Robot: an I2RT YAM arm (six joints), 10 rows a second.
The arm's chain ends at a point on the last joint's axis. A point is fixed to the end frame.
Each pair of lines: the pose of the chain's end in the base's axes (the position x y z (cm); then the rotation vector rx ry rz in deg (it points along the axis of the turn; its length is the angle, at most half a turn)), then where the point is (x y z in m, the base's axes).
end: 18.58 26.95 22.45 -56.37 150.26 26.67
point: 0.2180 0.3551 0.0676
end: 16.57 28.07 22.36 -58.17 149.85 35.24
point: 0.1851 0.3799 0.0727
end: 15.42 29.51 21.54 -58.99 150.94 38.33
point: 0.1658 0.3973 0.0657
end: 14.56 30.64 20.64 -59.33 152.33 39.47
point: 0.1522 0.4084 0.0563
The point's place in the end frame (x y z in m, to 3 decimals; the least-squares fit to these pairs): -0.012 0.009 0.181
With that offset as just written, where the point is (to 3 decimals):
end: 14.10 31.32 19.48 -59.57 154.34 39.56
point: 0.143 0.413 0.043
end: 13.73 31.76 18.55 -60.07 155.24 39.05
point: 0.137 0.415 0.032
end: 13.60 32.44 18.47 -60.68 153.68 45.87
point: 0.129 0.433 0.039
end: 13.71 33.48 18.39 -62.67 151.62 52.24
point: 0.122 0.452 0.046
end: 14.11 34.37 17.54 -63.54 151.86 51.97
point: 0.124 0.460 0.037
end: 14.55 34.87 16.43 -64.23 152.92 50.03
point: 0.128 0.461 0.023
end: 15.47 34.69 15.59 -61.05 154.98 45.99
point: 0.144 0.454 0.009
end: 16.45 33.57 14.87 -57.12 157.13 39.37
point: 0.164 0.433 -0.005
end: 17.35 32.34 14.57 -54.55 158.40 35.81
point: 0.179 0.415 -0.011
